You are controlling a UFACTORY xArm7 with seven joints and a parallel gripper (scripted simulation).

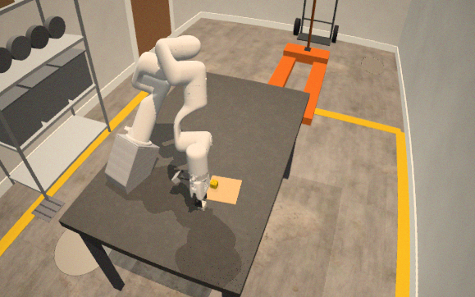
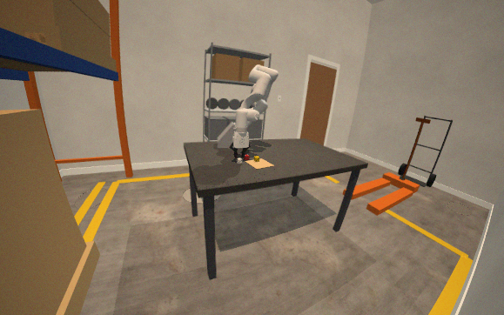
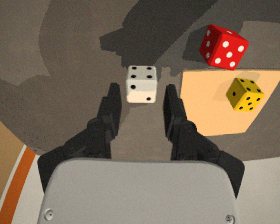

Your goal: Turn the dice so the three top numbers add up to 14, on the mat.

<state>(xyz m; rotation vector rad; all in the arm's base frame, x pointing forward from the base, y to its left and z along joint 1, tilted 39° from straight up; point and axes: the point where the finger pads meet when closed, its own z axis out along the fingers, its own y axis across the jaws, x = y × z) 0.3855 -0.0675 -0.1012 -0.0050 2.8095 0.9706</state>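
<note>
Now: the white die 4 cm below my hand. The rest, counted from my hand: mat 13 cm to the left, 5 cm below, 5 cm ahead; red die 7 cm to the left, 5 cm behind, 4 cm below; yellow die 12 cm to the left, 4 cm below.
</note>
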